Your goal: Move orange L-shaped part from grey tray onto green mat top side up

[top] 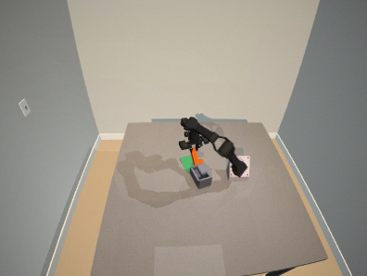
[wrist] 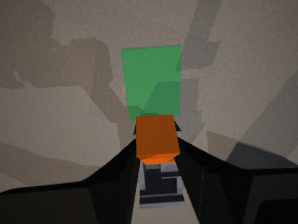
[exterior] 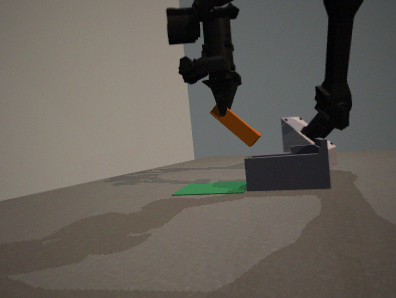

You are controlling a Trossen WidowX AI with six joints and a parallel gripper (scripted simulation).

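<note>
My gripper tip is now 170 mm above the green mat and 40 mm to the left of it. From my gripper tip the other things lie so: orange L-shaped part 30 mm to the left, 30 mm below, 20 mm behind.
</note>
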